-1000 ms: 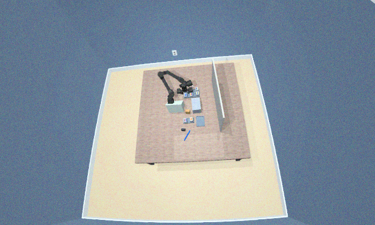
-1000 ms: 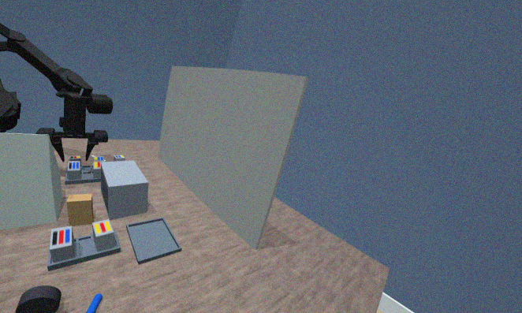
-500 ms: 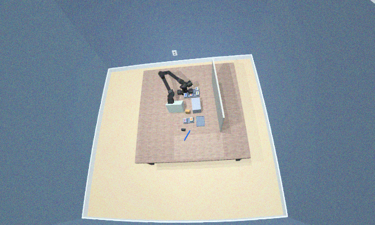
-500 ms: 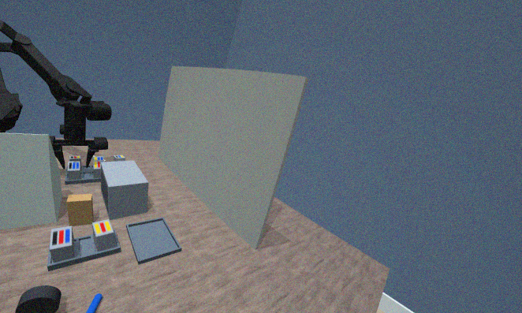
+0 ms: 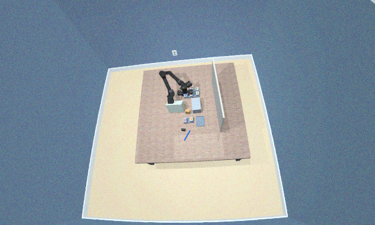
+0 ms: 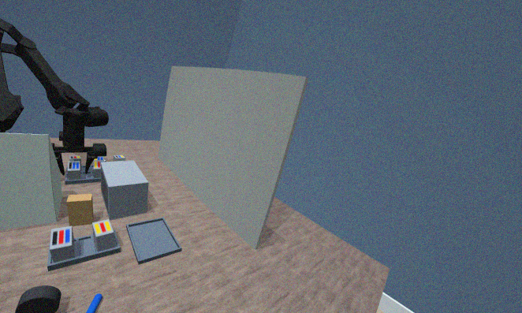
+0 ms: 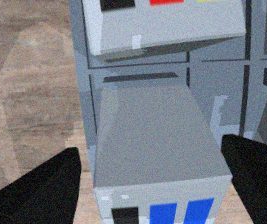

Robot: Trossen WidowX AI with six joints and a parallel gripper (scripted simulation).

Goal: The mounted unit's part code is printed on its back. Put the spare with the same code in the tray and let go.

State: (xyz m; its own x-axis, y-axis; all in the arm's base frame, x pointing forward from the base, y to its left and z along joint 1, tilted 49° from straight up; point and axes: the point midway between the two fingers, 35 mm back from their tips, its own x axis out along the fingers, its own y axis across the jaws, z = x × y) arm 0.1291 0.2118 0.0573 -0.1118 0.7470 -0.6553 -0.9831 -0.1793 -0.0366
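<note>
My gripper tip is 10 mm to the left of the grey spare block and 20 mm below it. Also, from my gripper tip: holder 70 mm ahead, 330 mm to the right, 10 mm below; then flat grey tray 210 mm ahead, 330 mm to the right, 20 mm below; then grey panel 390 mm ahead, 100 mm to the right, 200 mm above.
</note>
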